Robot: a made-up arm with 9 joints. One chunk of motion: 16 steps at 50 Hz.
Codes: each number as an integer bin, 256 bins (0 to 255) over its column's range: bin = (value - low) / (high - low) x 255, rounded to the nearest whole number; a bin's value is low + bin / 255 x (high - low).
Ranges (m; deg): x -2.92..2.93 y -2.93..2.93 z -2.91..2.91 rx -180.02..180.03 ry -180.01..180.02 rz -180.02..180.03
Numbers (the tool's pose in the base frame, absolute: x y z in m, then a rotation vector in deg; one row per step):
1: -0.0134 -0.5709 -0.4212 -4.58 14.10 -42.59
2: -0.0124 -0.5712 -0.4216 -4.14 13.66 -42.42
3: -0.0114 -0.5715 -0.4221 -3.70 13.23 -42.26
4: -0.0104 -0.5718 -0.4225 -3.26 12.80 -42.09
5: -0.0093 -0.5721 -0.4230 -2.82 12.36 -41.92
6: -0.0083 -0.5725 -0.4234 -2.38 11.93 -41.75
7: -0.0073 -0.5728 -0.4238 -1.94 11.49 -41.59
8: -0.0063 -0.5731 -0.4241 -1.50 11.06 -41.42
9: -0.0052 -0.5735 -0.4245 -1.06 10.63 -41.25
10: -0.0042 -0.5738 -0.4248 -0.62 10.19 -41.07
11: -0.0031 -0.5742 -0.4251 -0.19 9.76 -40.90
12: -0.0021 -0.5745 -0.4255 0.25 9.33 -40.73
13: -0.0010 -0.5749 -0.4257 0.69 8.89 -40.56
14: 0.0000 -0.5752 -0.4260 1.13 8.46 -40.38
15: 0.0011 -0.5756 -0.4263 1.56 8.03 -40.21
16: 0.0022 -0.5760 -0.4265 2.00 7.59 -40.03
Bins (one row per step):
1: 127 103 109 124 137 97
2: 127 103 109 125 137 97
3: 127 103 109 125 137 98
4: 127 103 109 125 137 98
5: 127 103 109 125 136 98
6: 127 103 109 126 136 98
7: 127 103 109 126 136 98
8: 127 103 109 126 135 98
9: 127 103 109 127 135 98
10: 127 103 109 127 135 98
11: 127 103 109 127 134 99
12: 127 103 109 128 134 99
13: 127 102 109 128 134 99
14: 127 102 109 128 133 99
15: 127 102 109 129 133 99
16: 127 102 109 129 133 99

